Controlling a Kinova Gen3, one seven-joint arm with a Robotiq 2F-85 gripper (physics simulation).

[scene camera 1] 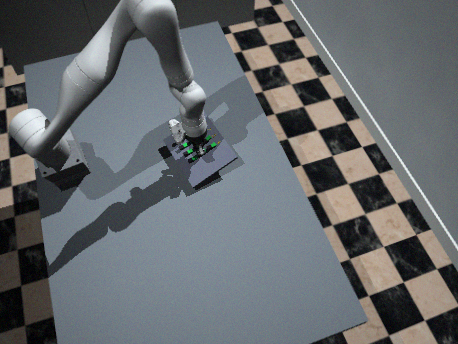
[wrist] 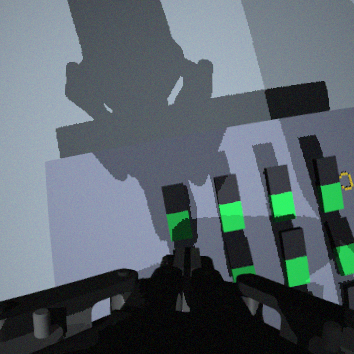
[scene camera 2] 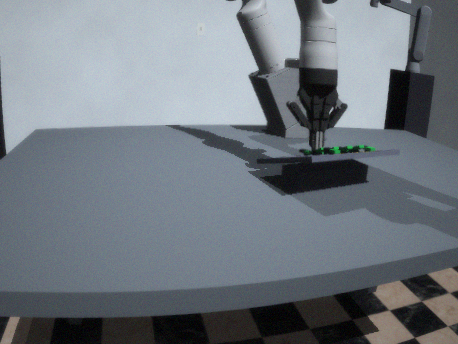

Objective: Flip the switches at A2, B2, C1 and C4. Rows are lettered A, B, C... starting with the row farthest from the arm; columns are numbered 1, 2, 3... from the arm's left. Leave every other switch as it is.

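Note:
The switch board (scene camera 1: 216,164) (scene camera 2: 350,156) (wrist: 100,215) has rows of dark rocker switches with green halves. My gripper (scene camera 1: 201,150) (scene camera 2: 317,150) (wrist: 186,262) is shut and empty, its tips low at the board beside C4; contact cannot be told. In the wrist view, row C is uppermost: C4 (wrist: 176,212) just beyond the tips and partly shaded, then C3 (wrist: 230,203), C2 (wrist: 280,193) and C1 (wrist: 328,184). All four show green on the side away from the arm base. B2 (wrist: 295,257) and B1 (wrist: 341,245) also show green there. A2 and B4 are hidden.
The board stands raised on a dark block (scene camera 2: 325,177) on the grey table (scene camera 1: 200,270) (scene camera 2: 150,230). The arm base (scene camera 1: 65,160) is at the left in scene camera 1. A yellow letter C (wrist: 346,181) is beside C1. Shadows of the arm cross the table and board.

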